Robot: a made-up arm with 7 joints.
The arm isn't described. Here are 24 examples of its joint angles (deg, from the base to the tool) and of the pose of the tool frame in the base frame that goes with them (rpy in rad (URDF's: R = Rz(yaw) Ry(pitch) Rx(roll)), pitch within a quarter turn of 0, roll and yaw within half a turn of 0; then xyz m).
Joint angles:
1: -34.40 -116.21 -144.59 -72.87 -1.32 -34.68 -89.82
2: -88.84 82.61 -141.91 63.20 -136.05 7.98 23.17
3: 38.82 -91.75 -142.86 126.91 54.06 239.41 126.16
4: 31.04 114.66 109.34 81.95 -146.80 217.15 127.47
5: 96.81 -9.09 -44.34 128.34 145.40 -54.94 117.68
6: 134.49 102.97 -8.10 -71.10 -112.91 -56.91 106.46
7: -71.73 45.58 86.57 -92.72 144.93 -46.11 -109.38
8: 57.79 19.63 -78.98 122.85 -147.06 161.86 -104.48
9: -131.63 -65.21 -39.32 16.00 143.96 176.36 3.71
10: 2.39 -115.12 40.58 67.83 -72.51 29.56 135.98
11: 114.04 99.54 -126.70 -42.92 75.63 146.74 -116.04
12: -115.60 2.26 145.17 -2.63 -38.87 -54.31 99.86
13: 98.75 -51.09 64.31 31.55 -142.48 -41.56 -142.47
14: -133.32 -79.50 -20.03 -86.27 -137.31 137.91 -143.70
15: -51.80 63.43 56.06 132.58 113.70 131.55 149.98
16: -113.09 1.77 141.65 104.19 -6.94 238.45 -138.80
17: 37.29 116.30 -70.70 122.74 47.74 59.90 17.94
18: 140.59 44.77 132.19 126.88 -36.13 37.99 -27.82
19: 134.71 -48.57 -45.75 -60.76 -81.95 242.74 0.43
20: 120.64 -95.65 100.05 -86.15 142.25 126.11 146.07
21: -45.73 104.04 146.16 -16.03 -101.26 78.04 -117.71
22: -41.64 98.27 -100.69 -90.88 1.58 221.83 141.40
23: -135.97 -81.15 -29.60 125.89 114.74 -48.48 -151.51
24: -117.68 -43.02 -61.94 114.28 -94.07 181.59 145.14
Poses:
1: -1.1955 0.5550 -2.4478 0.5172 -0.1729 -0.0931
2: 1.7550 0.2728 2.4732 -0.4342 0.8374 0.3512
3: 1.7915 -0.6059 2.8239 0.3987 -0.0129 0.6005
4: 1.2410 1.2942 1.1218 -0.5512 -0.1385 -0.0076
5: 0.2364 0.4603 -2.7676 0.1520 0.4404 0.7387
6: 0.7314 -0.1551 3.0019 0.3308 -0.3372 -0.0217
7: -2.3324 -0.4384 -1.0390 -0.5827 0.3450 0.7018
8: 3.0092 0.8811 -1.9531 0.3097 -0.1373 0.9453
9: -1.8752 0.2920 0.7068 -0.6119 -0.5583 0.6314
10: 2.5893 -0.1021 -1.1632 0.6258 0.2430 -0.1098
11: -2.6432 -1.1310 -3.0449 0.3066 -0.7609 0.4011
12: -2.4999 0.0945 -1.8703 -0.0347 0.0214 1.4241
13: -1.9064 0.9487 -1.8710 -0.2012 0.7178 1.0954
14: -0.3641 -0.9770 2.1883 -0.2223 -0.4837 0.7728
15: 1.1145 0.7532 0.3094 -0.0520 0.2291 0.6657
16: -0.6424 -0.4297 1.4487 0.2267 0.1657 0.9119
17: -0.3137 0.5546 -0.6305 0.0044 -0.5517 0.3930
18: 2.7045 1.0719 -0.7245 0.2256 -0.4802 0.5327
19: -2.8914 -0.1544 0.4741 -0.3150 0.1569 1.0481
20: -2.5572 -0.8678 0.4102 -0.0206 0.7759 0.4399
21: -1.4295 0.3262 0.8215 -0.8337 0.4318 0.2979
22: 1.6141 0.4569 0.1381 -0.3164 0.5257 0.4068
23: -1.2580 -0.9065 2.9479 -0.3235 -0.1613 0.1543
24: -2.2620 0.2226 -3.0843 -0.5405 -0.3115 0.7130
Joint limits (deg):
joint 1: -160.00..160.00
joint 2: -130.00..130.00
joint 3: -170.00..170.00
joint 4: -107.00..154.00
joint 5: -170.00..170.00
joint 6: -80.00..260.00
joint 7: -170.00..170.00
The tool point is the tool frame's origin. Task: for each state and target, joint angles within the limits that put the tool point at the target. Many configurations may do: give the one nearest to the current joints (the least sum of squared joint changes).
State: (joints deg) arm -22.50 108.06 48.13 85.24 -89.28 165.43 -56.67
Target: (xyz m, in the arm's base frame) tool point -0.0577 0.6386 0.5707
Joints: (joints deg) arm -63.15 93.30 50.49 103.76 -92.77 161.95 -56.67
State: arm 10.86 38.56 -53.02 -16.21 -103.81 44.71 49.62
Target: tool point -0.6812 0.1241 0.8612
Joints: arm 13.15 47.69 -50.29 -53.54 -97.97 47.81 49.62
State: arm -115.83 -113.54 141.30 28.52 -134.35 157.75 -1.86
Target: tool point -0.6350 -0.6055 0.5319
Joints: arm -126.66 -97.57 144.52 23.51 -132.70 150.78 -1.86
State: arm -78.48 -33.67 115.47 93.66 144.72 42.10 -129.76
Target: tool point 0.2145 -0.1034 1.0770
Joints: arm -87.88 -46.55 127.52 88.54 147.09 42.31 -129.76
